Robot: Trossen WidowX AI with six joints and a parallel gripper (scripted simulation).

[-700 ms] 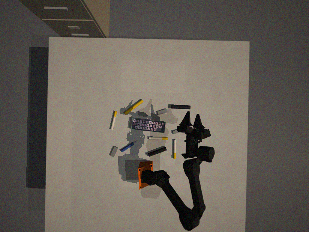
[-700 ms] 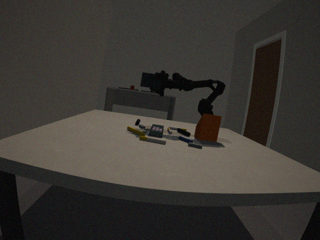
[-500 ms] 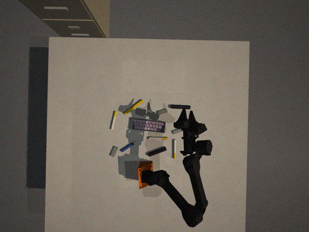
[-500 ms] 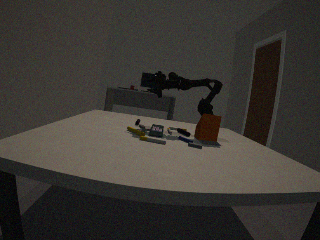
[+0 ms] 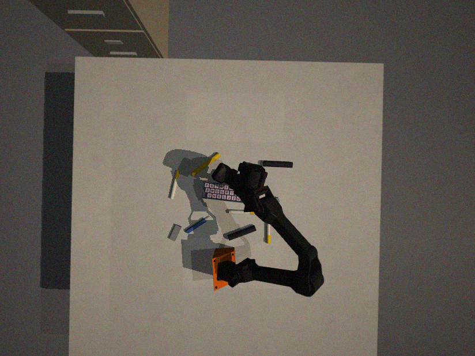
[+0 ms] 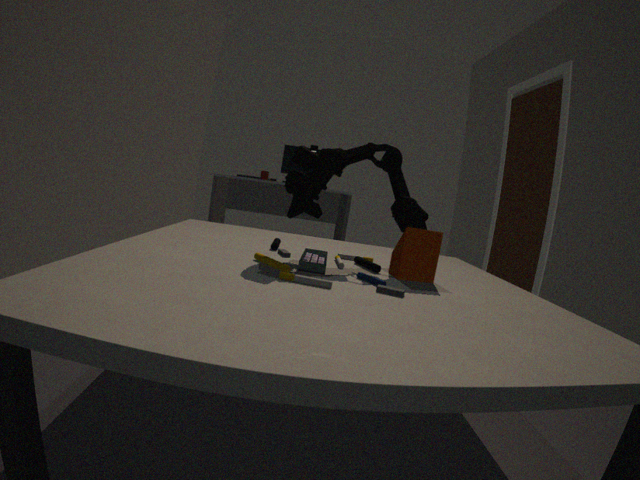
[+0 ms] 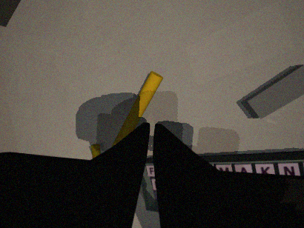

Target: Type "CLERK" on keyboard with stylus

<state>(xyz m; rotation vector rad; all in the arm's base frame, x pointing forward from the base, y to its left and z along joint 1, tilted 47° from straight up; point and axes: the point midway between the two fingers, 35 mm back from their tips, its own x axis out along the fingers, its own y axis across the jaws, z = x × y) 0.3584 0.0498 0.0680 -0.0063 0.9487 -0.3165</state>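
The blue stylus is 220 mm behind my gripper tip, 120 mm below it and 100 mm to the left of it. Round my gripper tip: grey stylus tip 200 mm behind, 120 mm below, 80 mm to the left; olive-yellow bar 110 mm below, 100 mm to the left, 20 mm ahead.
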